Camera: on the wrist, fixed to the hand. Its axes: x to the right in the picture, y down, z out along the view.
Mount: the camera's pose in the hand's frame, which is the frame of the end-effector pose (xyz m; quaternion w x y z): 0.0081 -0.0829 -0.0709 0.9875 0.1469 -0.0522 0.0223
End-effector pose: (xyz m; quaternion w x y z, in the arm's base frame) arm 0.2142 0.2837 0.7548 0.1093 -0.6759 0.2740 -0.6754
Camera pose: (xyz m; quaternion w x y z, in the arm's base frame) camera 0.1632 0.3637 0.8092 0.2366 -0.6805 0.1807 -0.6695
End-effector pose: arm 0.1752 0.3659 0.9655 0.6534 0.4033 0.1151 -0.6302
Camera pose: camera 0.1261 0.4176 0.8825 0.6061 0.4639 -0.0220 -0.6457
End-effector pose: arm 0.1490 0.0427 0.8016 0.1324 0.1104 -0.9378 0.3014
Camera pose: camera 0.1781 0.0180 0.9041 0.0589 0.1233 -0.8912 0.4326
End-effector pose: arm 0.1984 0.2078 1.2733 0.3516 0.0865 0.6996 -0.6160
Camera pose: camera 0.1192 0.2519 1.3344 0.3848 0.1205 0.5801 -0.7078
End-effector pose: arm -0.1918 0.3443 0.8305 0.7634 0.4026 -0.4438 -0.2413
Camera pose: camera -0.1269 0.3204 0.7457 0.6769 0.4872 -0.5225 -0.1771
